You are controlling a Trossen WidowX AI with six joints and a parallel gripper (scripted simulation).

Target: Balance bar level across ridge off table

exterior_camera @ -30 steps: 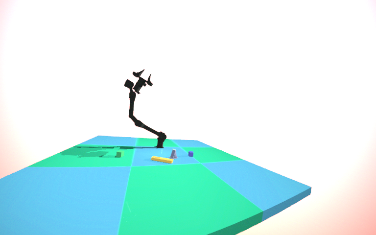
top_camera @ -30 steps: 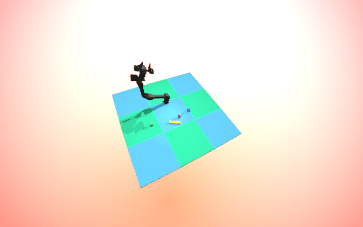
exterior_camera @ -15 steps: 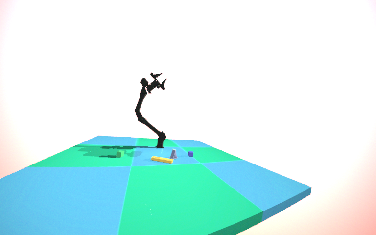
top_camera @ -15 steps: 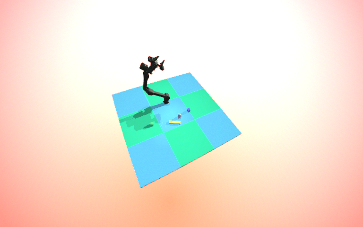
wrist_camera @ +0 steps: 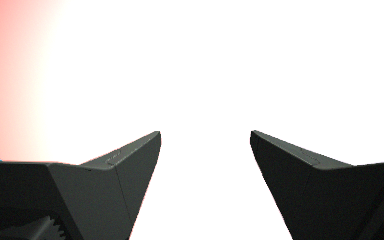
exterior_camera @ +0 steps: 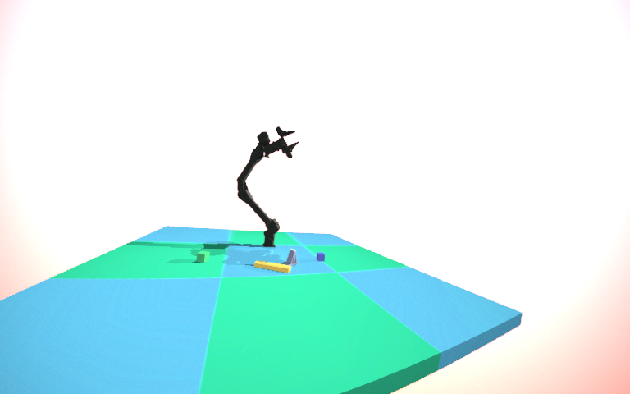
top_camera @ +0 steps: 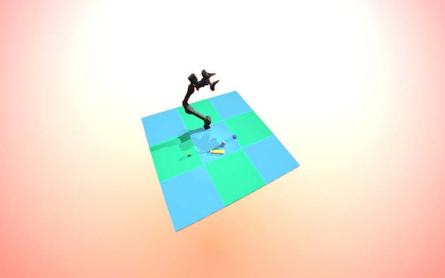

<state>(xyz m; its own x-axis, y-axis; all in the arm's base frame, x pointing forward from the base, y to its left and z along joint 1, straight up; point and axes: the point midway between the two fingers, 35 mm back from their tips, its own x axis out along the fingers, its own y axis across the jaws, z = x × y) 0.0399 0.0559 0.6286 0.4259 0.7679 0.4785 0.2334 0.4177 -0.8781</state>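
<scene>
Now: gripper tip 640 mm above the yellow bar, 290 mm short of it and 120 mm to the left of it. The rest, counted from my gripper tip: small green cube (630 mm below, 380 mm to the right, 200 mm ahead); then small purple cube (630 mm below, 210 mm ahead, 130 mm to the left).
</scene>
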